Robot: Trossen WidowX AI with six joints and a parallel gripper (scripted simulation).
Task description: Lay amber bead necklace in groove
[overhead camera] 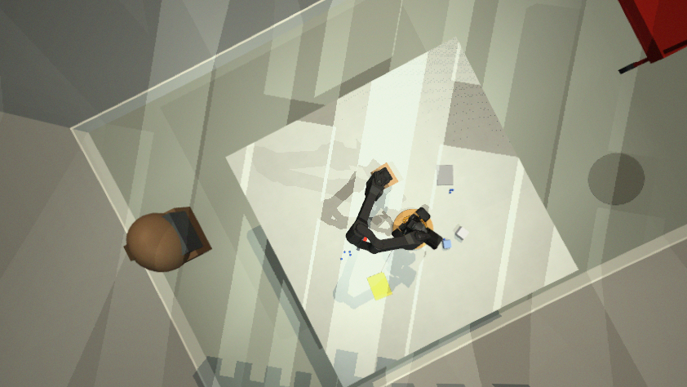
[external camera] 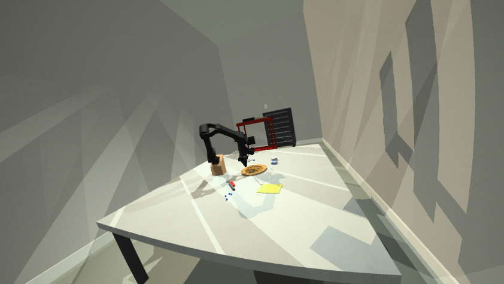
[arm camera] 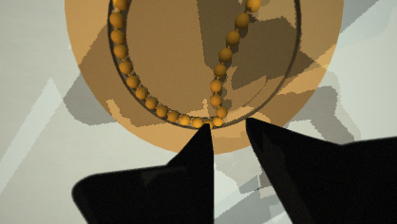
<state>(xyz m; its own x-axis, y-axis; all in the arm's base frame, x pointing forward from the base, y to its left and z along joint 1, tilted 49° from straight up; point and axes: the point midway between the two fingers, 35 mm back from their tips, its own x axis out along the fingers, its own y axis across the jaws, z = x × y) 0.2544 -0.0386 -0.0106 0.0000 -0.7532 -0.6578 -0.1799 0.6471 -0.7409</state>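
My gripper tip is now 50 mm short of the round bead board, 20 mm to the right of it and 40 mm above it. The rest, counted from my gripper tip: light blue cube 200 mm ahead, 120 mm to the left, 40 mm below; red-handled tool 40 mm behind, 210 mm to the right, 40 mm below; white cube 190 mm ahead, 210 mm to the left, 30 mm below.
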